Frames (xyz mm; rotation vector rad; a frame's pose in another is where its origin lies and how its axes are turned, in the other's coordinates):
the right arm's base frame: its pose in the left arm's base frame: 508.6 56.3 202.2 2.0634 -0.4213 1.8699
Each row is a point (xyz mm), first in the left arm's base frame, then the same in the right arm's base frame.
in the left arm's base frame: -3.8 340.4 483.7
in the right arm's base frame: 229.6 -27.3 -607.5
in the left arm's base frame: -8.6 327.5 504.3
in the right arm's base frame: 249.7 -12.7 -608.1
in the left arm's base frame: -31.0 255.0 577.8
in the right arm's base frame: 320.7 65.3 -603.8
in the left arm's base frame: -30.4 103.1 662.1
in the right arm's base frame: 404.9 205.8 -545.8
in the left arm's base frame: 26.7 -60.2 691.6
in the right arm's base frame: 440.0 330.3 -427.3
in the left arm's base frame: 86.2 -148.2 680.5
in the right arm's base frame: 434.9 384.1 -335.1
